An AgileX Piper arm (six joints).
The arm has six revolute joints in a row. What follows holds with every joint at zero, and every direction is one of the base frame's. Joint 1 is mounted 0.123 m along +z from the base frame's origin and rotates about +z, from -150 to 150 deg. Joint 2 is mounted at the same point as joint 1 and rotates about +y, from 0 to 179.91 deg. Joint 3 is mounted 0.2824 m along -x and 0.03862 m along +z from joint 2 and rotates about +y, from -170 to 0 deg. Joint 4 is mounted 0.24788 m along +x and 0.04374 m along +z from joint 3 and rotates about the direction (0.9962, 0, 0.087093), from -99.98 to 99.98 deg. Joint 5 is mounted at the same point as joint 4 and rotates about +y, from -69.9 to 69.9 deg. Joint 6 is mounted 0.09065 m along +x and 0.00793 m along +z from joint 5 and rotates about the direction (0.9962, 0, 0.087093), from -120 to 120 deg. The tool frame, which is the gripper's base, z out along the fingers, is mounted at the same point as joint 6; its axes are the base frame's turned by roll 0, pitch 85 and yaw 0 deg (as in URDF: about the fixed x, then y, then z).
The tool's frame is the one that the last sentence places.
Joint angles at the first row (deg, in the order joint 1, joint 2, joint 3, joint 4, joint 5, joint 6):
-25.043, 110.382, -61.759, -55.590, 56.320, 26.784
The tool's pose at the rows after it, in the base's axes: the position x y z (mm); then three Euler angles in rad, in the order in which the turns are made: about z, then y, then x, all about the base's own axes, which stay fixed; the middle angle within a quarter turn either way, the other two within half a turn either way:
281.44 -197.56 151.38 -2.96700 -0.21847 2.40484
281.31 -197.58 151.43 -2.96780 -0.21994 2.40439
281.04 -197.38 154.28 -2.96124 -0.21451 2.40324
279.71 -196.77 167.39 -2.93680 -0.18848 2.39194
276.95 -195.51 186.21 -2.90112 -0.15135 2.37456
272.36 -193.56 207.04 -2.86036 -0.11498 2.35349
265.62 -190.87 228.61 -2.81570 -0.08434 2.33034
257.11 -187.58 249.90 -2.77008 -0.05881 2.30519
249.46 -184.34 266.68 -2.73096 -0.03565 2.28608
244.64 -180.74 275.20 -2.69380 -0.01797 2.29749
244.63 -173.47 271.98 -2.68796 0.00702 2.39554
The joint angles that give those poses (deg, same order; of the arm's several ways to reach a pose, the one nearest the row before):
-24.599, 110.381, -61.758, -55.551, 56.370, 26.786
-24.600, 110.382, -61.759, -55.551, 56.458, 26.744
-24.600, 109.886, -61.758, -55.461, 56.459, 26.744
-24.600, 107.659, -61.761, -55.460, 56.459, 26.743
-24.600, 104.436, -61.758, -55.462, 56.457, 26.745
-24.599, 100.839, -61.758, -55.420, 56.704, 26.745
-24.600, 97.044, -61.759, -55.287, 57.343, 26.744
-24.599, 93.209, -61.759, -55.193, 58.247, 26.745
-24.599, 90.066, -61.760, -55.011, 58.805, 26.744
-24.598, 88.119, -61.759, -53.336, 58.909, 26.639
-24.600, 87.448, -61.759, -46.399, 58.013, 22.871

